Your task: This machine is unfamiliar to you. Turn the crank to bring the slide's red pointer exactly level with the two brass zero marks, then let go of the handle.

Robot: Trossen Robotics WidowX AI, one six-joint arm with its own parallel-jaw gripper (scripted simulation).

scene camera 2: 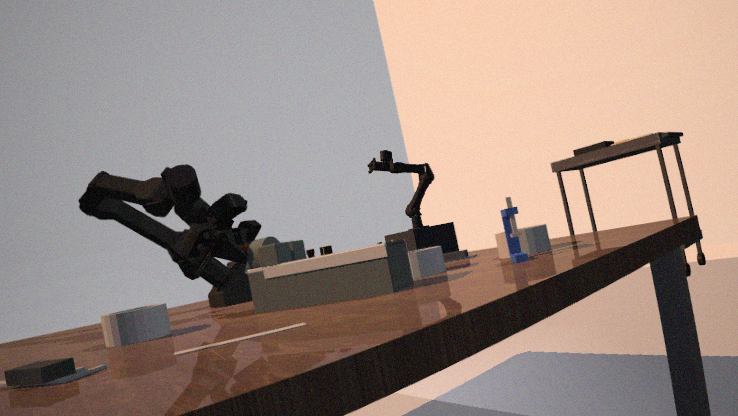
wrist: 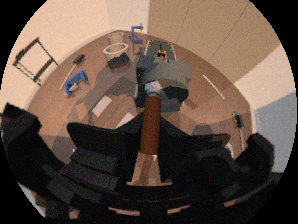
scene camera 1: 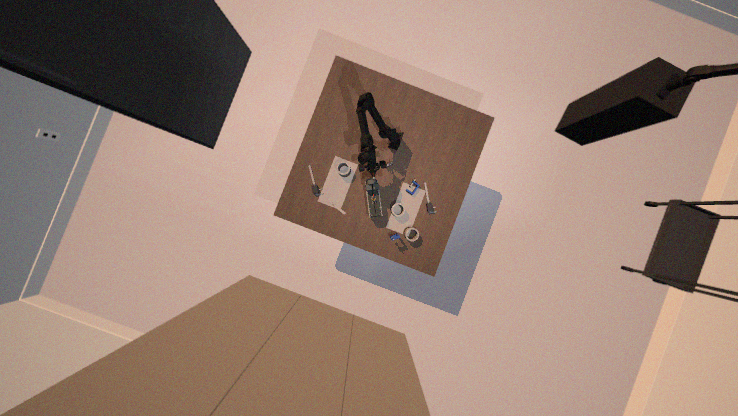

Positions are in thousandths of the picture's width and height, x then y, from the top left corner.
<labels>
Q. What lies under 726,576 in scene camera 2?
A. A grey block.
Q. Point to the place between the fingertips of my gripper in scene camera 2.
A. At 343,633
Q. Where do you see a crank handle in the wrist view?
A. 505,609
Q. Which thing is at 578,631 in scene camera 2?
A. A grey block.
</labels>
